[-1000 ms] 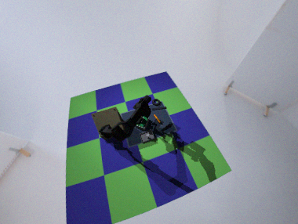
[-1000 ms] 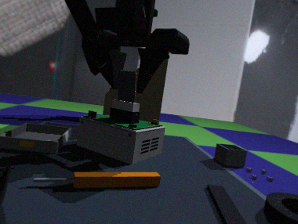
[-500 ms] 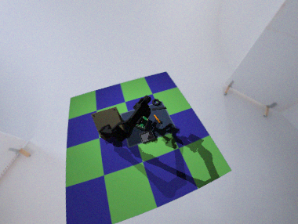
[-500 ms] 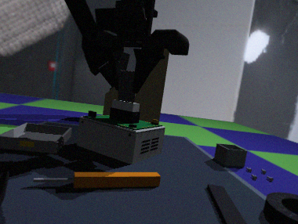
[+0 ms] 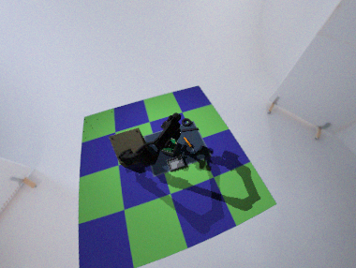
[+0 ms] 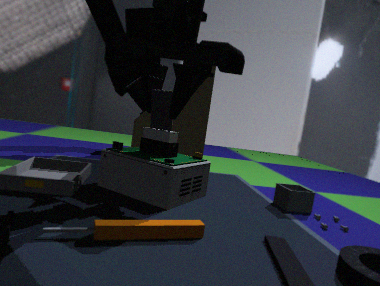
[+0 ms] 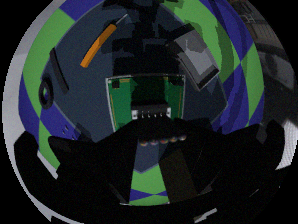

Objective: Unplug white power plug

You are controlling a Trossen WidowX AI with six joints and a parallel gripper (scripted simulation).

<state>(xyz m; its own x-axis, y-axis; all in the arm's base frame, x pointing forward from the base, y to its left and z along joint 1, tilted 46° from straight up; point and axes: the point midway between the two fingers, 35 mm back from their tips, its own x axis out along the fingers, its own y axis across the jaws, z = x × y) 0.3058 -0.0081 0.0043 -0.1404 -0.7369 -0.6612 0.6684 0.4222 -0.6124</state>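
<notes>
Now: gripper tip 20 mm above the white power plug. From my gripper tip the other things lie so: black bar (220 mm ahead, 100 mm to the left, 100 mm below); then dark mat (50 mm ahead, 110 mm below).
</notes>
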